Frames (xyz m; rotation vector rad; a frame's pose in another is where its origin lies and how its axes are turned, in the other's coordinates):
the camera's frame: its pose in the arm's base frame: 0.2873 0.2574 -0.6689 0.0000 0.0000 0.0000
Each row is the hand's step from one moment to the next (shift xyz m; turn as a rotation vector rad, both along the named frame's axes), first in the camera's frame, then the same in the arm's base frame.
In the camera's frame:
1: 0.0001 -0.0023 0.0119 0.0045 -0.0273 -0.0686
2: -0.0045 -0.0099 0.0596 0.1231 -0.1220 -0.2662
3: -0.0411 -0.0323 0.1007 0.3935 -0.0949 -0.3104
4: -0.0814 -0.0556 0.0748 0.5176 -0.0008 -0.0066
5: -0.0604 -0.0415 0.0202 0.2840 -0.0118 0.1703
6: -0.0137 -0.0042 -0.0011 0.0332 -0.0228 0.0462
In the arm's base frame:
1: 0.0001 -0.0023 0.0119 0.0045 -0.0273 -0.0686
2: -0.0045 -0.0099 0.0596 0.1231 -0.1220 -0.2662
3: -0.0411 -0.0323 0.1007 0.3935 -0.0949 -0.3104
4: -0.0814 -0.0556 0.0748 0.5176 -0.0008 -0.0066
5: -0.0604 -0.0415 0.0202 0.2840 -0.0118 0.1703
6: -0.0137 -0.0042 -0.0011 0.0332 -0.0228 0.0462

